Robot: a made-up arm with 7 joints. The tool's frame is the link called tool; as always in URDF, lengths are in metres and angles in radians.
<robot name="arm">
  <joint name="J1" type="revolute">
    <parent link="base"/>
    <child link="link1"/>
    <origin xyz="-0.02 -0.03 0.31" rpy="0 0 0"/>
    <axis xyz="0 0 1"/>
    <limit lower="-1.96" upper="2.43" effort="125" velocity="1.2"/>
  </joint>
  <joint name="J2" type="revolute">
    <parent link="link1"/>
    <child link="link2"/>
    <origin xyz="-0.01 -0.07 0.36" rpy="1.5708 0 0"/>
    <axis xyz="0 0 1"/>
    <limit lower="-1.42" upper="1.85" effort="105" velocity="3.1"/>
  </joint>
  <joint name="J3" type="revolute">
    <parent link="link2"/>
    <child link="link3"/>
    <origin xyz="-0.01 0.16 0.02" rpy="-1.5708 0 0"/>
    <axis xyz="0 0 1"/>
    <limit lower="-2.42" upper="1.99" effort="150" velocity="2.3"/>
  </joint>
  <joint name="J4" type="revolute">
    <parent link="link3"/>
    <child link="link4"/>
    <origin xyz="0.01 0.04 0.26" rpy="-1.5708 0 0"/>
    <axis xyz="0 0 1"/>
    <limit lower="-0.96" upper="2.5" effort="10" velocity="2.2"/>
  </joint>
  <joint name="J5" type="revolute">
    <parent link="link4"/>
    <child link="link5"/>
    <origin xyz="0.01 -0.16 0" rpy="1.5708 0 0"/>
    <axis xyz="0 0 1"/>
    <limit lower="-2.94" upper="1.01" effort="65" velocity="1.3"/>
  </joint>
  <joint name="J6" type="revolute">
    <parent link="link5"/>
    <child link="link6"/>
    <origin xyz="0.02 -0.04 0.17" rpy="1.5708 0 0"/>
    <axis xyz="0 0 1"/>
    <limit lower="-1.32" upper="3.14" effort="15" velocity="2"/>
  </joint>
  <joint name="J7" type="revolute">
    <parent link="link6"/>
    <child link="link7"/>
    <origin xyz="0.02 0.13 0.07" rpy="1.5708 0 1.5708"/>
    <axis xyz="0 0 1"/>
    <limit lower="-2.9" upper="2.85" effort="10" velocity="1.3"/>
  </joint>
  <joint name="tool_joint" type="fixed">
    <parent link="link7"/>
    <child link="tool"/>
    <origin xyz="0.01 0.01 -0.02" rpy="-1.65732 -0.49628 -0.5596"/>
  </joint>
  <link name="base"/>
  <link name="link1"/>
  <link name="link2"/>
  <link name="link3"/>
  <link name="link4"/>
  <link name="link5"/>
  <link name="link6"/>
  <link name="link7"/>
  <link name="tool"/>
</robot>
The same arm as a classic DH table. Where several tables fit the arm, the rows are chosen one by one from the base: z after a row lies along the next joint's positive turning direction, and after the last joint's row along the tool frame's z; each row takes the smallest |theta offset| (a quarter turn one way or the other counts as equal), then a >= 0, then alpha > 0; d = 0 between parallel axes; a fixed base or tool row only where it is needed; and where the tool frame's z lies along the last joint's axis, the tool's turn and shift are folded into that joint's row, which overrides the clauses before.
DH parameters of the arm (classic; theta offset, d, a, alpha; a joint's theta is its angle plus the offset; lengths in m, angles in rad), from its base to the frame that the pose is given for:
base (fixed): 0.9828 0.0000 -0.0361 0.0000
J1: -0.9828 0.6700 -0.0100 1.5708
J2: 0.0000 0.0900 -0.0100 -1.5708
J3: 0.0000 0.4200 0.0100 -1.5708
J4: 0.0000 0.0400 0.0100 1.5708
J5: 0.0000 0.3300 0.0200 1.5708
J6: 1.5708 0.1100 0.1300 1.5708
J7: -0.6009 0.0011 0.0026 -1.6469
tool (fixed): -0.4978 0.0139 0.0000 0.0000
Joint limits (rad, base to tool): -1.9600..2.4300 -1.4200..1.8500 -2.4200..1.9900 -0.9600..2.5000 -2.9400..1.0100 -1.3200..3.1400 -2.9000..2.8500

